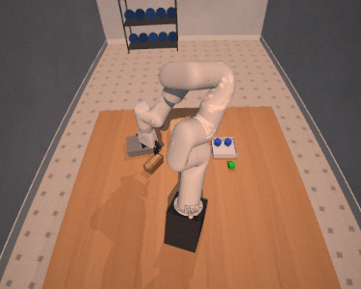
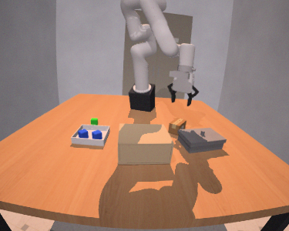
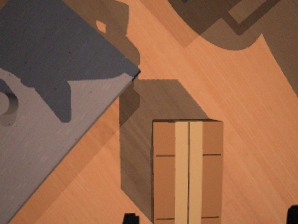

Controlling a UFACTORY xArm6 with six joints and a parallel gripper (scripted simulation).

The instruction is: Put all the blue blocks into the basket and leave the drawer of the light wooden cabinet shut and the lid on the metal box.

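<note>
Now: hand 130 mm above the small brown box. The rest, counted from my hand: grey metal box: 160 mm ahead, 50 mm to the left, 140 mm below; then drawer: 160 mm ahead, 230 mm to the right, 120 mm below; then red block: 20 mm ahead, 20 mm to the right, 140 mm below.
</note>
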